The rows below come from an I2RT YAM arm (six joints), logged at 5 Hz.
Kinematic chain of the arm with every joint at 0, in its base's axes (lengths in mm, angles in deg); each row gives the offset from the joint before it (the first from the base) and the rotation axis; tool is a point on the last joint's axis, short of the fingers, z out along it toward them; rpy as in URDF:
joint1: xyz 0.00 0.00 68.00 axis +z
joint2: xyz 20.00 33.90 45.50 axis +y
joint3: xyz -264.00 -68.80 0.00 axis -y
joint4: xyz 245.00 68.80 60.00 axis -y
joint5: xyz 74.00 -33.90 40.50 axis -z
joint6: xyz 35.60 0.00 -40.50 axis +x
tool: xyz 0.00 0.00 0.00 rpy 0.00 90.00 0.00
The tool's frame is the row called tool.
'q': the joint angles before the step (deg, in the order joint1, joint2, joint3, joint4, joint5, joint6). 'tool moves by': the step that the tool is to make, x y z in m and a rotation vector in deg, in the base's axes. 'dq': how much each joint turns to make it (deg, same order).
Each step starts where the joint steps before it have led.
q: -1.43, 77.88, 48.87, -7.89, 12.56, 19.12
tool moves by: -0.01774, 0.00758, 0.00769, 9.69, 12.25, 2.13
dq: 0.50, -1.55, 4.99, -19.89, -7.68, 5.76
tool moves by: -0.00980, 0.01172, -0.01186, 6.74, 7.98, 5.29
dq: 1.46, 0.69, -0.13, -7.21, -7.68, 0.80
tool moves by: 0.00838, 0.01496, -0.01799, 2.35, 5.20, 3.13
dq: 2.79, 4.64, 0.63, -1.04, -2.37, 0.93
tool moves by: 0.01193, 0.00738, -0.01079, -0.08, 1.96, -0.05
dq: 1.40, 4.07, 1.42, 0.81, 0.58, 1.33
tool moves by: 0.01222, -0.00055, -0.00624, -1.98, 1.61, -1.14
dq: -0.04, 3.66, 2.35, -0.44, 2.13, 0.25
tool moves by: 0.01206, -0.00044, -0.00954, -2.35, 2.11, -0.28
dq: -0.02, 4.02, 2.25, -0.54, 2.11, -0.57
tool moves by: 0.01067, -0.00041, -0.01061, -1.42, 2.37, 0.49
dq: -0.12, 3.87, 2.09, -0.69, 0.95, -0.99
